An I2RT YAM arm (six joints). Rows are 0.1 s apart.
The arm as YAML. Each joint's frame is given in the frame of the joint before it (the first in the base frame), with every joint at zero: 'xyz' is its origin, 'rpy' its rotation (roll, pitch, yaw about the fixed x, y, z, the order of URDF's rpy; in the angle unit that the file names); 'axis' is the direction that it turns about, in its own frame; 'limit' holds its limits. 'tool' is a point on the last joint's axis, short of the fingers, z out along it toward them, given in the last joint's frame.
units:
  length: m
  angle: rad
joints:
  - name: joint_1
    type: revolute
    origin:
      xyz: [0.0, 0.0, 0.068]
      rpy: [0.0, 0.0, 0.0]
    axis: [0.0, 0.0, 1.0]
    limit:
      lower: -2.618
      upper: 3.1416
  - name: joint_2
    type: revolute
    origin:
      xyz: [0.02, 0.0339, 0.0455]
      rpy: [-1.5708, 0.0, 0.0]
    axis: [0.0, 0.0, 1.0]
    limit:
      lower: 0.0
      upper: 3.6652
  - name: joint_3
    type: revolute
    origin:
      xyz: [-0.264, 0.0, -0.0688]
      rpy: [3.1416, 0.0, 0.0]
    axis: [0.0, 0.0, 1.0]
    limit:
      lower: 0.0
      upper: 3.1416
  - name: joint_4
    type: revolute
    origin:
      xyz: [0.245, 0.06, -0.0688]
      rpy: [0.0, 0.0, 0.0]
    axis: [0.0, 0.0, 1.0]
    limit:
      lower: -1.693
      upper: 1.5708
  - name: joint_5
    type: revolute
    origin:
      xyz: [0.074, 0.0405, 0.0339]
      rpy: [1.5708, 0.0, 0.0]
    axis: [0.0, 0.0, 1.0]
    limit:
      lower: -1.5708
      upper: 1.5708
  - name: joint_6
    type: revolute
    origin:
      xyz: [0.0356, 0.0, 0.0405]
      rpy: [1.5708, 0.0, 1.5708]
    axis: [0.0, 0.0, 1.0]
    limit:
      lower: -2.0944
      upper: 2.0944
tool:
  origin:
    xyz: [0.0, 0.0, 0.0]
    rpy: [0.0, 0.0, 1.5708]
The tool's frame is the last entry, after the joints.
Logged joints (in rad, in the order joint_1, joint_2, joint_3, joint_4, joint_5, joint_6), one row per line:
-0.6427, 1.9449, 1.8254, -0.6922, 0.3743, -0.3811
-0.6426, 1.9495, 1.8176, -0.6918, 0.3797, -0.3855
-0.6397, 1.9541, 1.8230, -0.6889, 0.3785, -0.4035
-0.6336, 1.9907, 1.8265, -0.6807, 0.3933, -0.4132
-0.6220, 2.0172, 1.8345, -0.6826, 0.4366, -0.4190
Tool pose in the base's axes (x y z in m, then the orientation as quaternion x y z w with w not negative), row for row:
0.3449, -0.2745, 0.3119, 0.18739, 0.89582, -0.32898, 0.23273
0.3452, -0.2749, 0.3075, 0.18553, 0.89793, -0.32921, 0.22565
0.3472, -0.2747, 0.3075, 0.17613, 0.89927, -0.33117, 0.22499
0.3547, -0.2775, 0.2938, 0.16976, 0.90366, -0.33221, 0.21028
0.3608, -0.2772, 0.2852, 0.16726, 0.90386, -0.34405, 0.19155
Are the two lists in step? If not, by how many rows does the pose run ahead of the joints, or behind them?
They are in step.
